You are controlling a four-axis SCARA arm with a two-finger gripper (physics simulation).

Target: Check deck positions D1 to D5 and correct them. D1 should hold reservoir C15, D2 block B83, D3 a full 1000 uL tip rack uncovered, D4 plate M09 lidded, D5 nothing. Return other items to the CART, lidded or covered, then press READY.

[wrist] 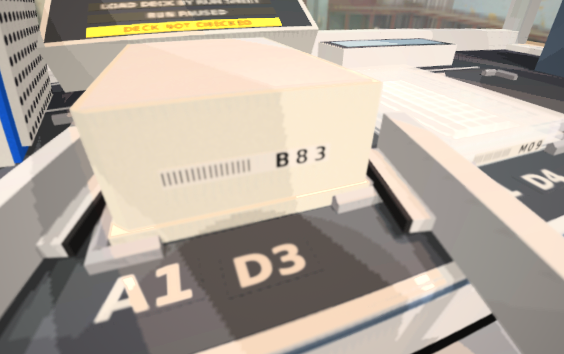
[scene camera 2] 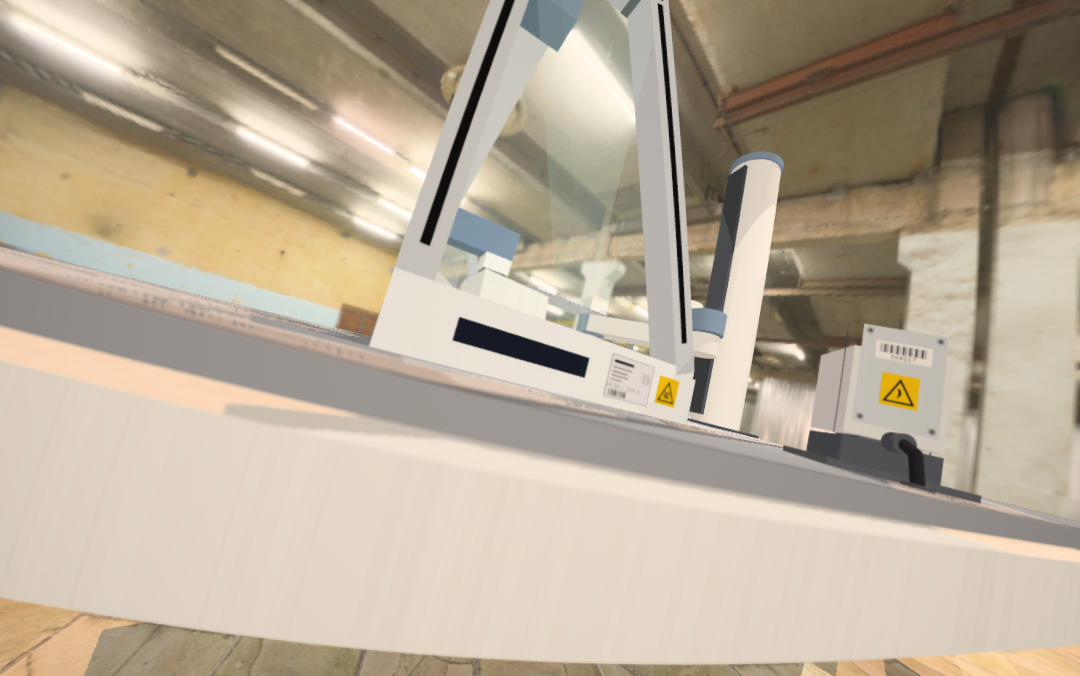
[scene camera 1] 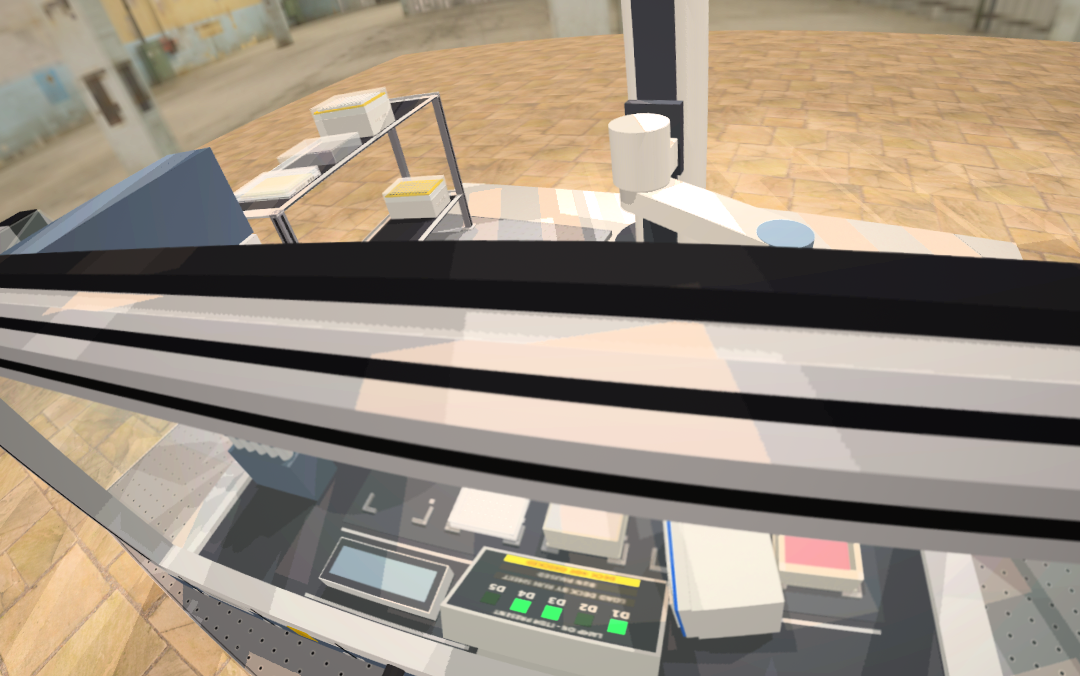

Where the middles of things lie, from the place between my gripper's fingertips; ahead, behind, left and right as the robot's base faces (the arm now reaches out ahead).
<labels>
I see the READY box (scene camera 2: 844, 425) 53 cm to the left of my hand, 25 cm behind it and 2 cm below it.
</labels>
